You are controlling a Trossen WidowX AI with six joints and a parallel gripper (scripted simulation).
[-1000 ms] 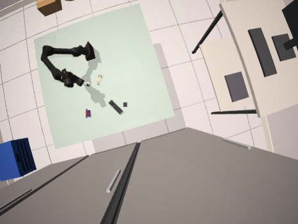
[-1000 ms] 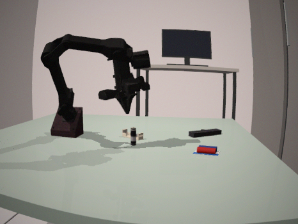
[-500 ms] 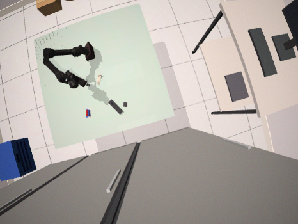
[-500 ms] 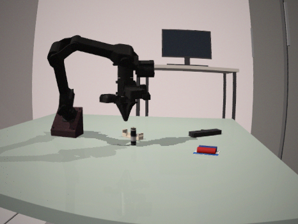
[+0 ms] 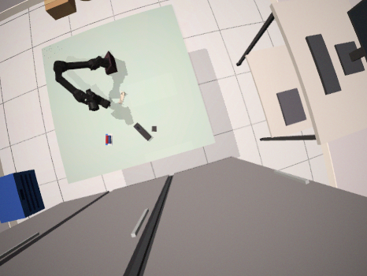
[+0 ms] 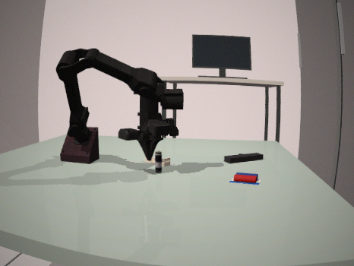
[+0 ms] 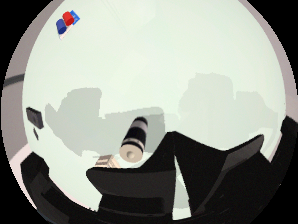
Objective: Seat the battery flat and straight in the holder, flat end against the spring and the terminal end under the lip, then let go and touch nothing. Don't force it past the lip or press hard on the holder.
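Now: gripper tip 3 cm to the right of the battery, 2 cm short of it and 1 cm above it. Also, from my gripper tip: black bar (31 cm ahead, 25 cm to the left, 3 cm below).
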